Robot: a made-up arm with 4 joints. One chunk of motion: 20 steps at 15 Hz.
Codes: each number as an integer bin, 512 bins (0 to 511) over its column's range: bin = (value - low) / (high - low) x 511, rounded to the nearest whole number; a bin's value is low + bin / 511 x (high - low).
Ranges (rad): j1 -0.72..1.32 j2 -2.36..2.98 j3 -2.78..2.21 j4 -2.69..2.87
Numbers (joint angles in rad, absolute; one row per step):
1: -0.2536 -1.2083 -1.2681 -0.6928
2: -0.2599 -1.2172 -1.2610 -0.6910
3: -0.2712 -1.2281 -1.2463 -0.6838
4: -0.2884 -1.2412 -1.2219 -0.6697
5: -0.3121 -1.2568 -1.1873 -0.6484
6: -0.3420 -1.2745 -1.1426 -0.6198
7: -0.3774 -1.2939 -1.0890 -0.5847
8: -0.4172 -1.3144 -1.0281 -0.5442
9: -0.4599 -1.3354 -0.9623 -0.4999
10: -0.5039 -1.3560 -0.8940 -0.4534
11: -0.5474 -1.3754 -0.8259 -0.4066
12: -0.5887 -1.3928 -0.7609 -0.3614
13: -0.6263 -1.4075 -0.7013 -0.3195
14: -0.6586 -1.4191 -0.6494 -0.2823
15: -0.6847 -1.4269 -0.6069 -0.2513
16: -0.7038 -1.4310 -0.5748 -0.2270
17: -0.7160 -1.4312 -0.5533 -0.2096
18: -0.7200 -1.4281 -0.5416 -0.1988
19: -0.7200 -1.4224 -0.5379 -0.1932
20: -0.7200 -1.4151 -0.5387 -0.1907
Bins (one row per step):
1: 117 110 155 184
2: 115 109 156 184
3: 112 108 157 184
4: 108 107 160 186
5: 102 106 163 188
6: 95 104 168 190
7: 86 102 173 193
8: 76 100 179 197
9: 65 98 186 201
10: 54 96 193 206
11: 43 94 200 210
12: 33 93 207 214
13: 23 91 213 218
14: 15 90 218 221
15: 9 89 223 224
16: 4 89 226 226
17: 1 89 228 228
18: 0 89 229 229
19: 0 90 230 229
20: 0 90 230 230

